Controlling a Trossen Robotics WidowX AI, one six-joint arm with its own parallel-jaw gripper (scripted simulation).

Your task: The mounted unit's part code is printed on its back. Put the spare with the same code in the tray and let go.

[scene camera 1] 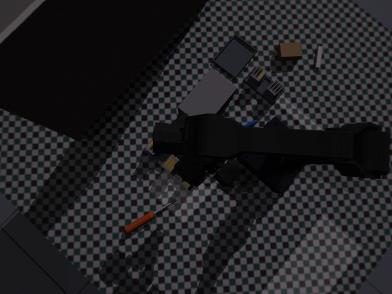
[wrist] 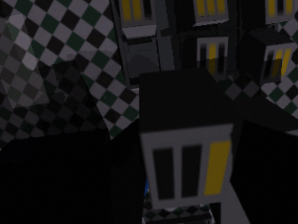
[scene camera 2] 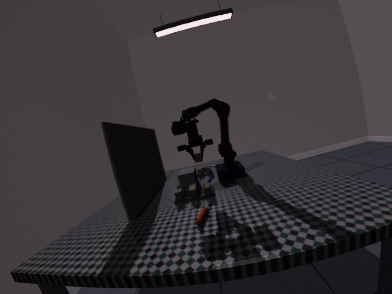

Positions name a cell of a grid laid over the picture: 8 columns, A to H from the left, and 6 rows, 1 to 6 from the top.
Scene:
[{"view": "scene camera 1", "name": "my gripper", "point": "E4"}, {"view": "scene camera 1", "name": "black panel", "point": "B2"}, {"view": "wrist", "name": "my gripper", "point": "E4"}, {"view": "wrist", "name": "dark spare block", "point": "F4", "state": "held by my gripper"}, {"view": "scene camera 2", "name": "black panel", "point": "C4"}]

